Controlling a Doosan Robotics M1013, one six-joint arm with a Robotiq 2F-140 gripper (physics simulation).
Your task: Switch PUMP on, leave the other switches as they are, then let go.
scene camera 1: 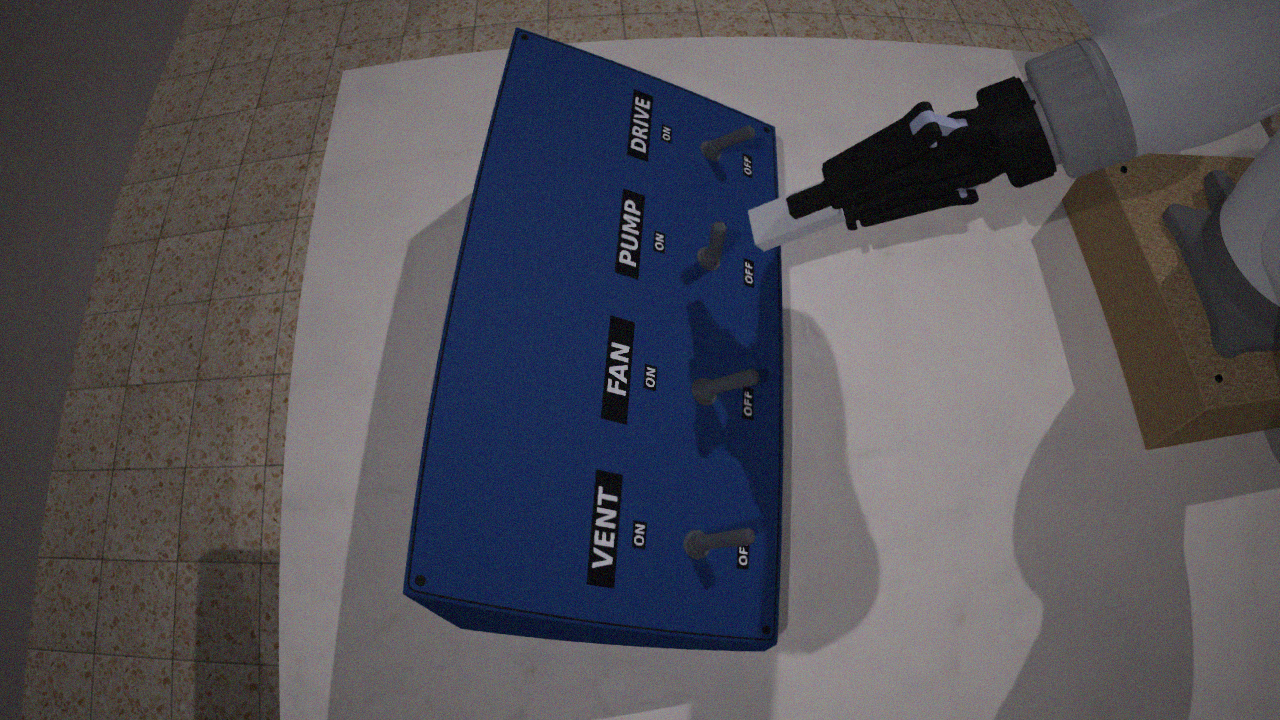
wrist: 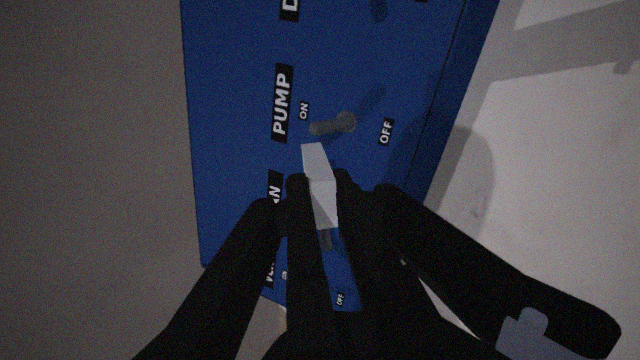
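Note:
The blue switch panel carries four grey levers. The PUMP lever leans away from its OFF label, and in the wrist view its tip points toward ON. The DRIVE lever, FAN lever and VENT lever lean toward OFF. My gripper is shut with nothing between its fingers. Its pale fingertips are on the OFF side of the PUMP lever in the scene view, with a visible gap to the lever.
The panel stands on a pale table. The wooden arm base is at the right of the scene view. The DRIVE and FAN levers flank the PUMP lever. Tiled floor shows beyond the table's left edge.

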